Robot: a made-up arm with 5 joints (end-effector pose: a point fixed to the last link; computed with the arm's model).
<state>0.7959 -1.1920 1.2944 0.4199 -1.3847</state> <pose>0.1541 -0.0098 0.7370 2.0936 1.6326 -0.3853</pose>
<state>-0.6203 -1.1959 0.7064 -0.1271 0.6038</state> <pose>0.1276 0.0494 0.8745 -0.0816 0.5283 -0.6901</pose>
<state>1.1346 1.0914 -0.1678 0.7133 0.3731</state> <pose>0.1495 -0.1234 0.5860 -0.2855 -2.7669 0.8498</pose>
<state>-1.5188 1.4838 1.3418 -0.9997 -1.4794</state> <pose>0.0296 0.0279 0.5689 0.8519 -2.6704 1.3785</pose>
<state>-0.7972 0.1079 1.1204 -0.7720 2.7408</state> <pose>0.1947 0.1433 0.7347 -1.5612 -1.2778 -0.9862</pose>
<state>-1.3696 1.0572 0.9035 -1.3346 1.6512</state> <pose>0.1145 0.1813 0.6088 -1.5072 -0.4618 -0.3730</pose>
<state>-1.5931 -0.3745 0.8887 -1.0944 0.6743</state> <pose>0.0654 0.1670 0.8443 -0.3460 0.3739 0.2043</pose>
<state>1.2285 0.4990 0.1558 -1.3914 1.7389</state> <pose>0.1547 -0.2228 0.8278 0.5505 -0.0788 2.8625</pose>
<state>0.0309 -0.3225 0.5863 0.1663 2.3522</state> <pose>0.2499 0.0025 0.7994 -1.9243 -0.1570 -1.5722</pose>
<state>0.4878 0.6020 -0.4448 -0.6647 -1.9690</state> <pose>0.3359 -0.0834 0.8389 1.4476 1.0597 0.7062</pose>
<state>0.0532 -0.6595 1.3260 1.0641 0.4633</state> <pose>0.0572 0.0146 0.7033 -1.4040 2.6109 -0.8668</pose>
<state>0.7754 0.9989 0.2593 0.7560 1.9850</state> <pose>0.1605 -0.0800 0.5904 -1.9747 1.8337 -0.1258</pose>
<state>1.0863 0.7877 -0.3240 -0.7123 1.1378</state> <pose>0.2118 -0.2552 0.7539 -0.2001 0.8875 -2.6678</pose>
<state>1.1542 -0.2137 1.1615 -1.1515 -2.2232</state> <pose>0.1814 -0.1293 0.8128 1.9861 0.4945 0.4863</pose>
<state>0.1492 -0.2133 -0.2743 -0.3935 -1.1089</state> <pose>0.2429 0.0227 0.9503 0.8548 0.9016 0.1925</pose>
